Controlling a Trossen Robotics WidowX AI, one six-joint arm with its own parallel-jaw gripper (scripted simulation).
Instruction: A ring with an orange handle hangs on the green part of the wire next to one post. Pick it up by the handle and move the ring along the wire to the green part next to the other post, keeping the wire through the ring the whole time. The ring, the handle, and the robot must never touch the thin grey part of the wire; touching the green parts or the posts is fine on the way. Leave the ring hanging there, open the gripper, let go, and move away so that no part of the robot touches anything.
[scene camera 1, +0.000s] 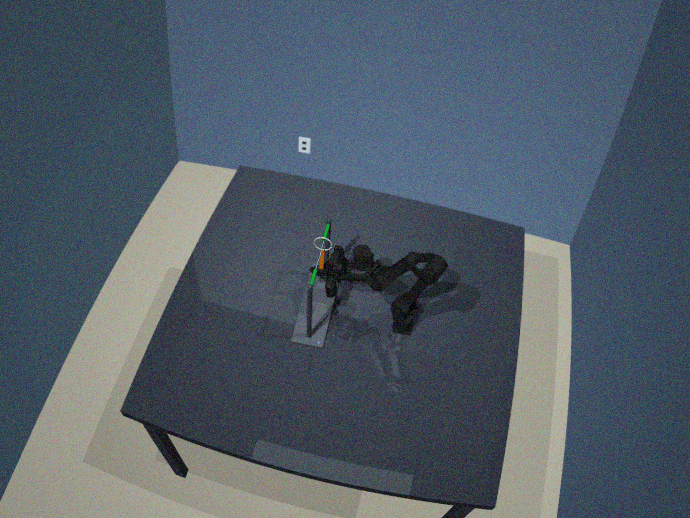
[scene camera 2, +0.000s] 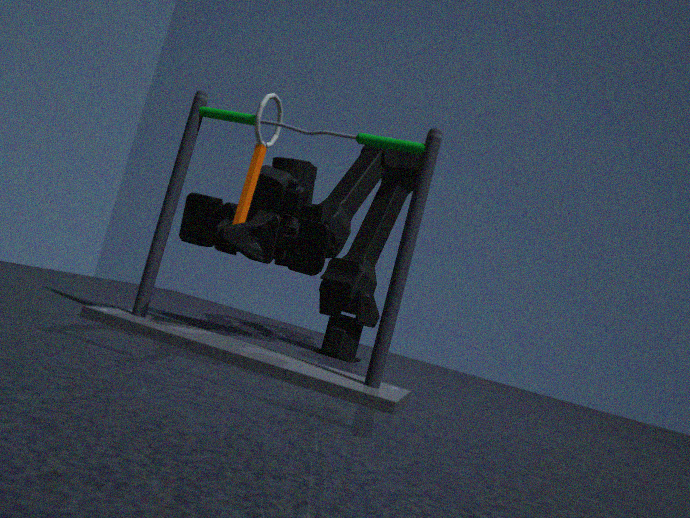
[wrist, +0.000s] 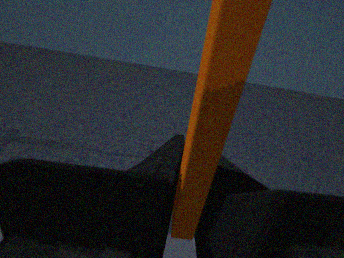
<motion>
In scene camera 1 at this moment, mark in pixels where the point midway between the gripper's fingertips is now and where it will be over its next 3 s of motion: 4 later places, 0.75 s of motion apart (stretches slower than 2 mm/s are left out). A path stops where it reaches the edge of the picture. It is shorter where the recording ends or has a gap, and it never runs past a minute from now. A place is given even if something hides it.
The gripper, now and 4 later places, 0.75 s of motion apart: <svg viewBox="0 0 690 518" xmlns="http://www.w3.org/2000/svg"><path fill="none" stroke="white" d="M310 269L309 273L309 280L313 290L312 293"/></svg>
</motion>
